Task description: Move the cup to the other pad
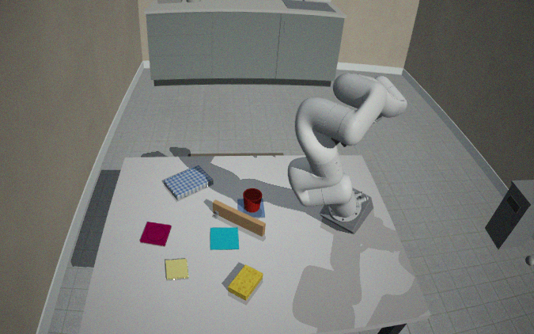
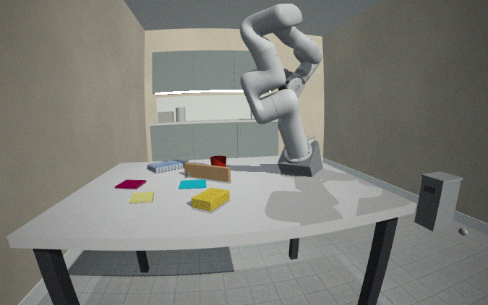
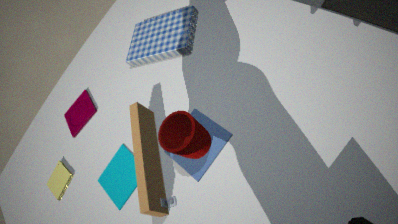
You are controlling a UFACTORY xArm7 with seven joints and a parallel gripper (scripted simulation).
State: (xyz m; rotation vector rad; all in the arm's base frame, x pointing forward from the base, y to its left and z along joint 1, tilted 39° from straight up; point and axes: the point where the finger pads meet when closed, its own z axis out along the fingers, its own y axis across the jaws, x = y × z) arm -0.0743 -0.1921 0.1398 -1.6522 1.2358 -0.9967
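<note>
Now: the red cup 30 cm below my hand and 30 cm ahead of it. Also, from my hand: green marble 31 cm below, 30 cm ahead; then blue marble 31 cm below, 29 cm ahead; then wooden rail 36 cm ahead, 30 cm below, 8 cm to the left.
</note>
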